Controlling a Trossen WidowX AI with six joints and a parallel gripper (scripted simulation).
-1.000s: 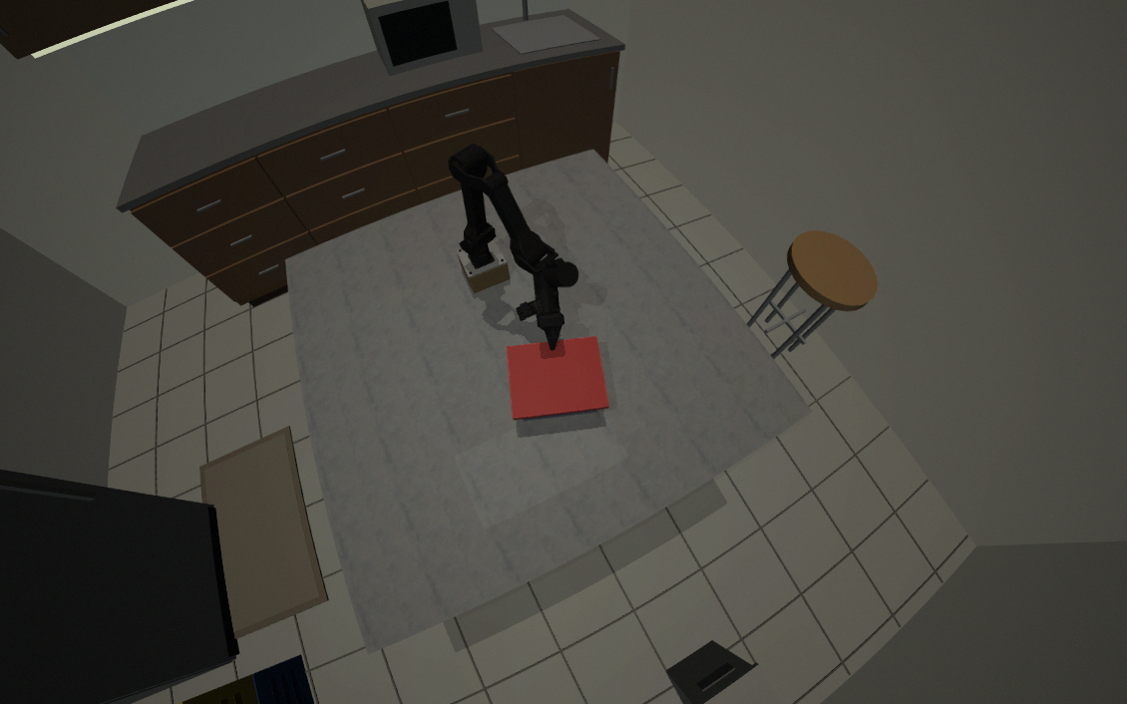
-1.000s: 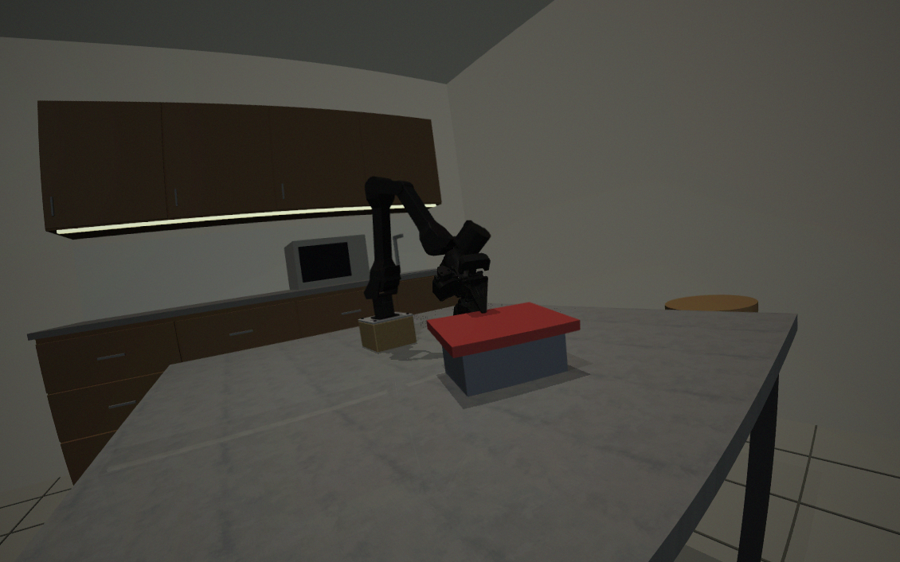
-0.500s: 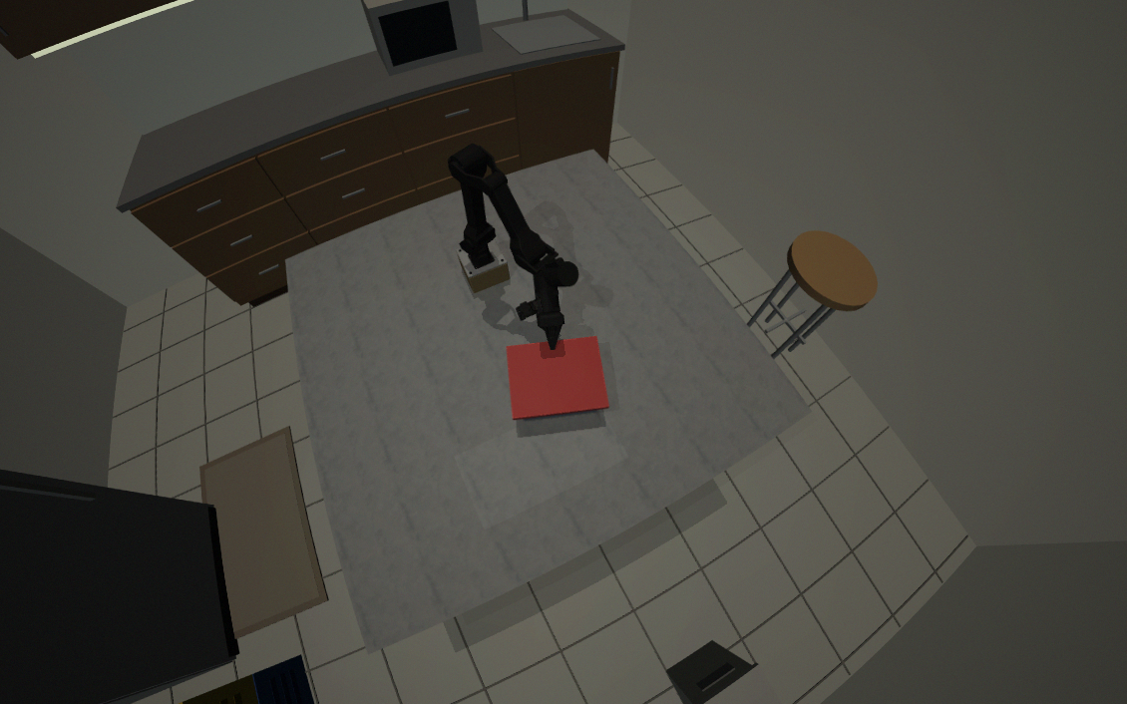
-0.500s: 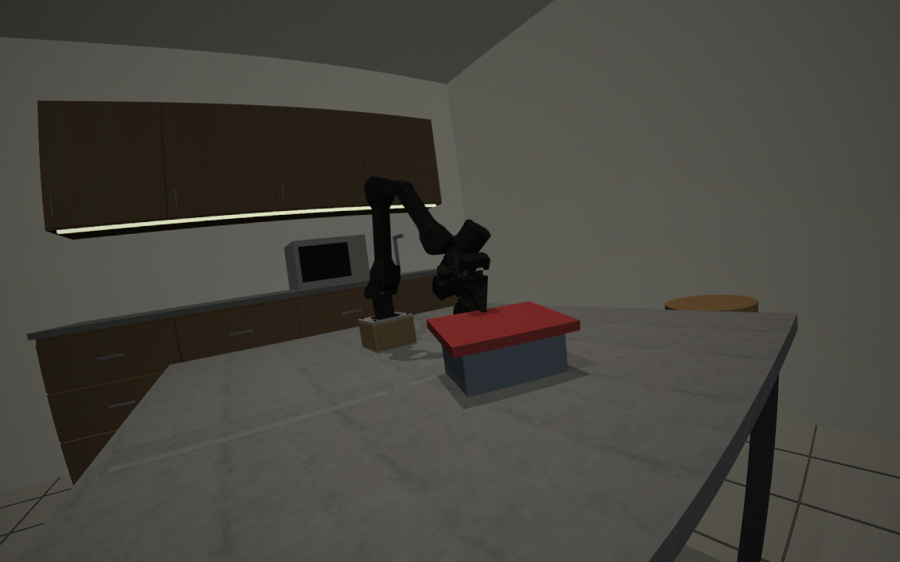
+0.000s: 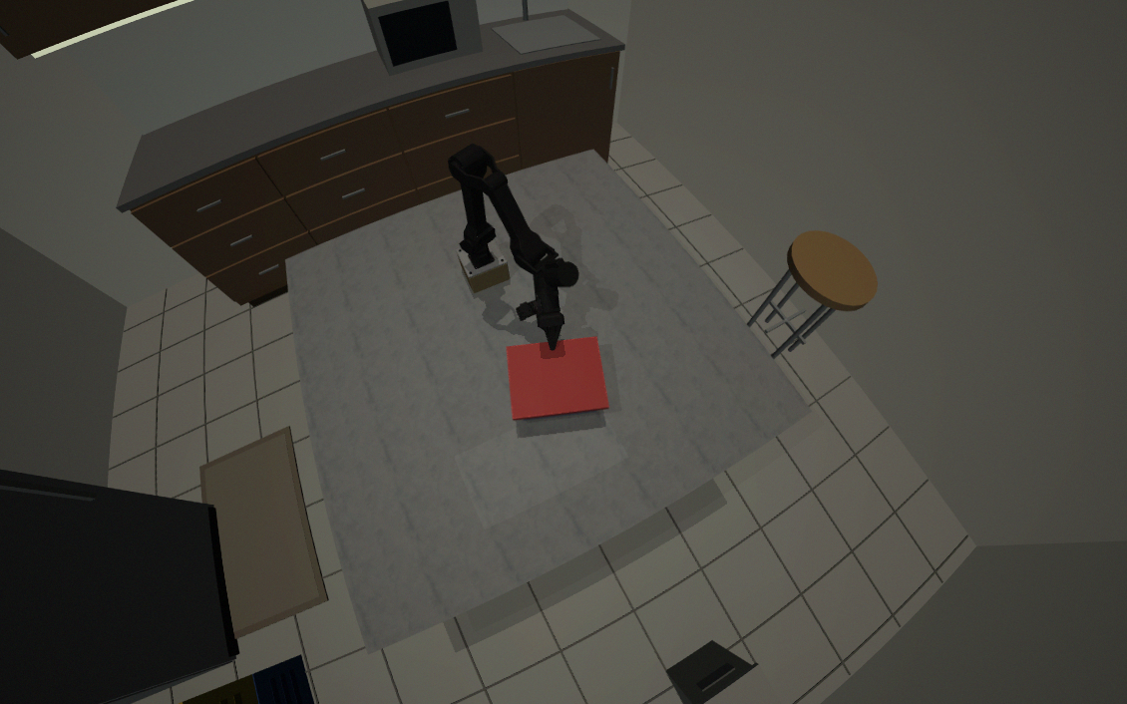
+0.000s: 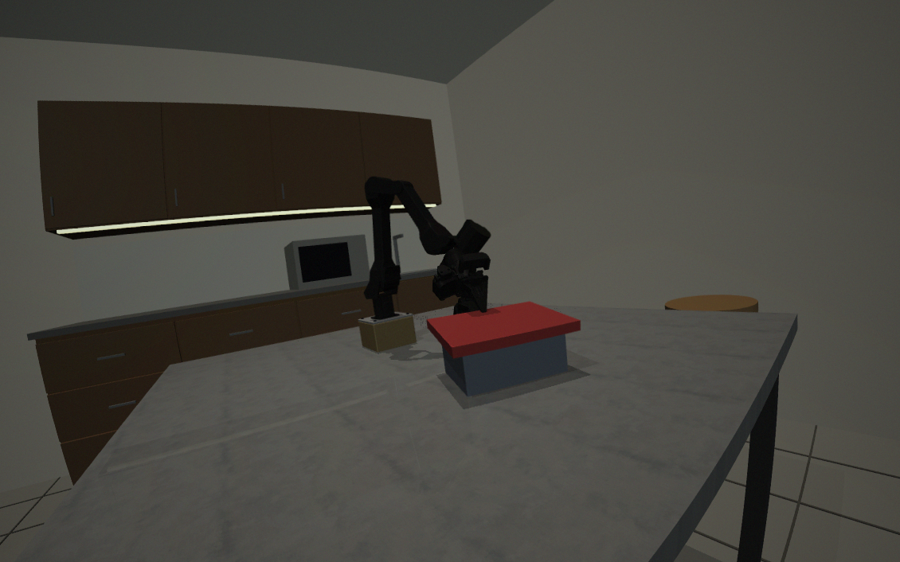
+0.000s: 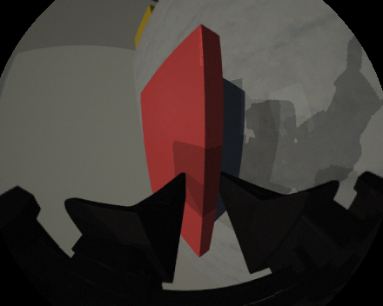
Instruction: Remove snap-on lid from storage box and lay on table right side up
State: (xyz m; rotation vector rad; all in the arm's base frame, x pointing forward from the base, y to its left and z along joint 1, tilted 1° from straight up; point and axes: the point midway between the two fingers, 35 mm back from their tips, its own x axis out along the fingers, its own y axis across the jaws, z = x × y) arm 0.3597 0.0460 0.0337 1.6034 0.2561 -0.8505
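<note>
The red lid is 70 mm ahead of my gripper tip and 30 mm to the right of it. Round my gripper tip: storage box (70 mm ahead, 30 mm to the right, 50 mm below).
</note>
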